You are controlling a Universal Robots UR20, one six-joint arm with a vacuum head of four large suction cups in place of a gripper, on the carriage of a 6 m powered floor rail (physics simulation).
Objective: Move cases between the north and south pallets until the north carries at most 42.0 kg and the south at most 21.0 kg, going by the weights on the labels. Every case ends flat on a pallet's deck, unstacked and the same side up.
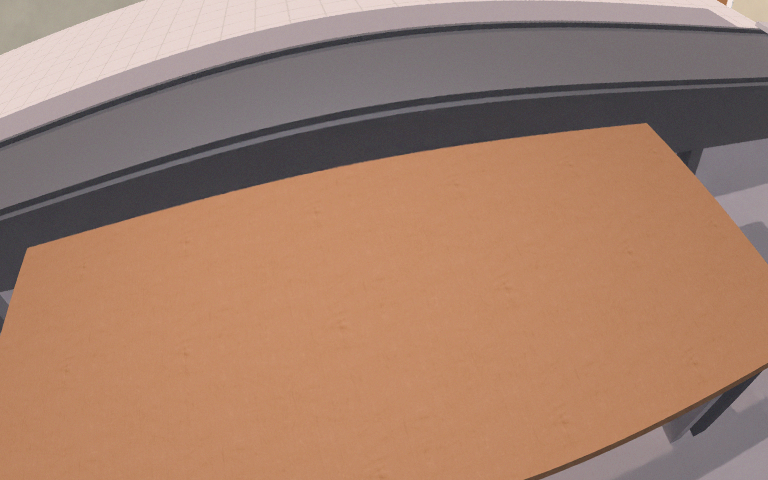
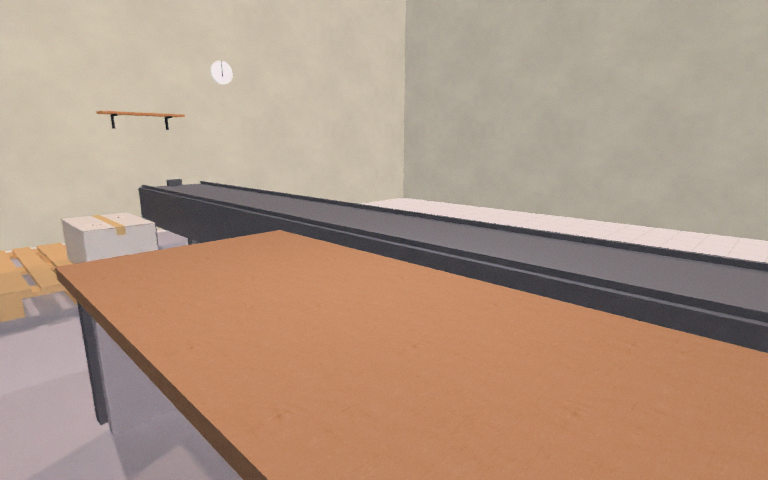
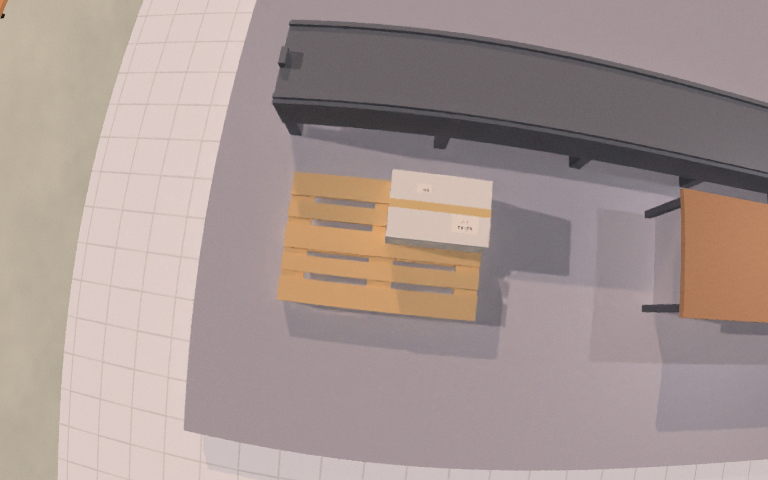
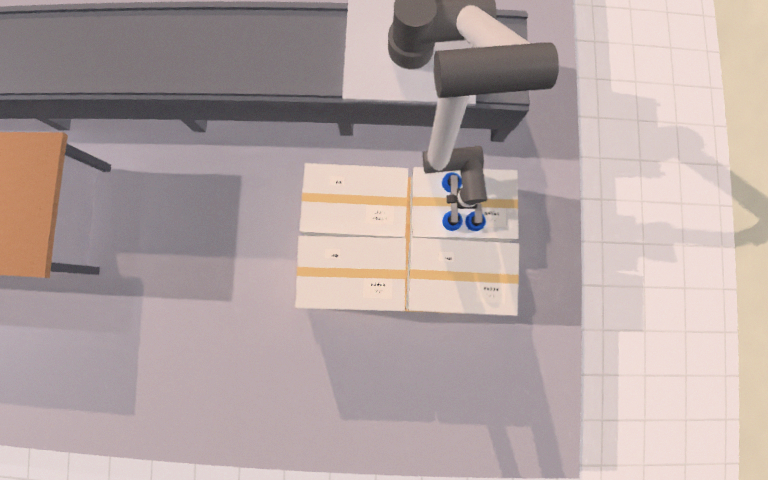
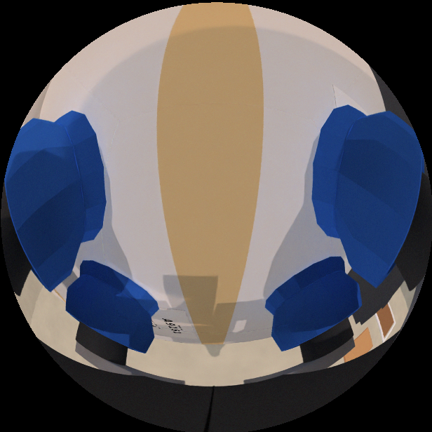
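Pixels of known places: arm's base, link origin: (image 4: 410, 48).
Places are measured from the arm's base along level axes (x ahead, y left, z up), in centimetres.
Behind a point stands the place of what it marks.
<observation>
One white taped case (image 3: 438, 195) {y -525.3, x 73.1, z -15.4 cm} (image 2: 116, 246) {y -494.9, x 83.4, z -27.0 cm} lies flat at the north pallet's (image 3: 334, 240) {y -582.4, x 100.5, z -42.7 cm} (image 2: 36, 268) {y -539.0, x 117.2, z -42.6 cm} back right corner. On the south pallet, mostly hidden, four cases lie flat in two rows: back left (image 4: 351, 217) {y -28.5, x 90.0, z -17.4 cm}, front left (image 4: 348, 297) {y -27.8, x 132.9, z -13.5 cm}, front right (image 4: 447, 294) {y 23.7, x 129.4, z -12.7 cm} and back right (image 4: 427, 223) {y 12.5, x 92.0, z -15.4 cm}. My vacuum head (image 4: 463, 201) {y 31.3, x 79.9, z -15.0 cm} (image 5: 215, 200) is centred over the back right case, cups very close to or on its top; its tape (image 5: 212, 125) runs between the blue cups. That case is level with its neighbours. Whether suction holds it is unclear. Its weight is unreadable.
A brown table (image 1: 368, 283) {y -280.1, x 84.7, z -4.0 cm} (image 2: 396, 350) {y -258.2, x 96.8, z -4.0 cm} (image 3: 724, 254) {y -336.9, x 88.7, z -4.0 cm} (image 4: 28, 203) {y -204.9, x 90.5, z -4.0 cm} stands between the pallets. The dark floor rail (image 1: 283, 96) (image 2: 509, 243) (image 3: 481, 73) (image 4: 169, 56) runs behind. The arm (image 4: 447, 130) {y 12.8, x 66.7, z 56.5 cm} reaches over the south pallet's back edge.
</observation>
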